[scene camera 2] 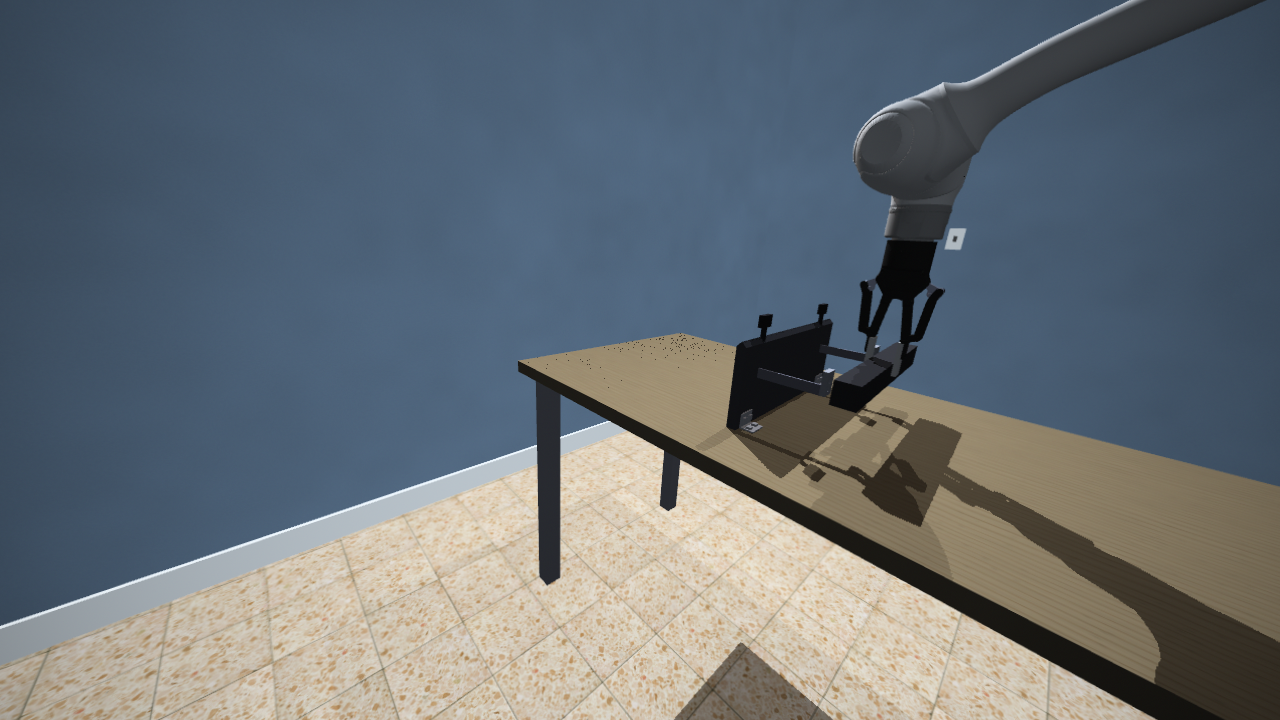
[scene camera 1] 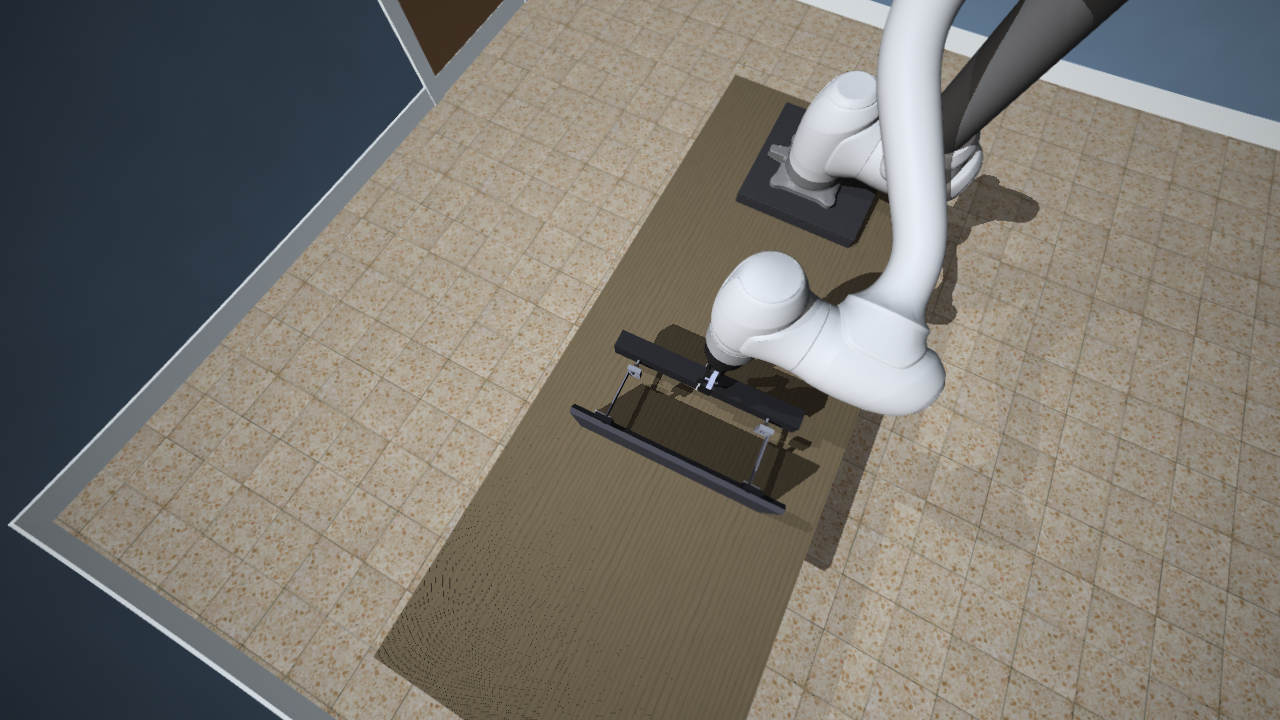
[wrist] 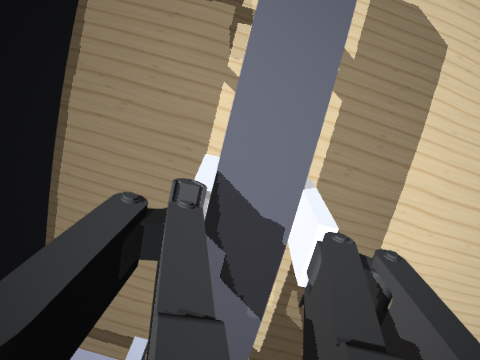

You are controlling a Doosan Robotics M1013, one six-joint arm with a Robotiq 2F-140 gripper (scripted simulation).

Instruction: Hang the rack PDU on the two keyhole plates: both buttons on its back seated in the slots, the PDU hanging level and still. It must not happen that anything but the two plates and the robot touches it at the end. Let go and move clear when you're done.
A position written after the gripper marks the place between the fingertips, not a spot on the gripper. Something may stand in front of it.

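Observation:
Scene camera 1 shows the robot's gripper (scene camera 1: pixel 705 380) together with a rack PDU (scene camera 1: pixel 764 406) and an upright panel (scene camera 1: pixel 586 424). In scene camera 2 the panel (scene camera 2: pixel 797 355) appears again, as do the rack PDU (scene camera 2: pixel 851 391) and the gripper (scene camera 2: pixel 879 371). The wrist view, too, takes in the gripper (wrist: pixel 252 190), the PDU (wrist: pixel 291 62) and the panel (wrist: pixel 42 42).

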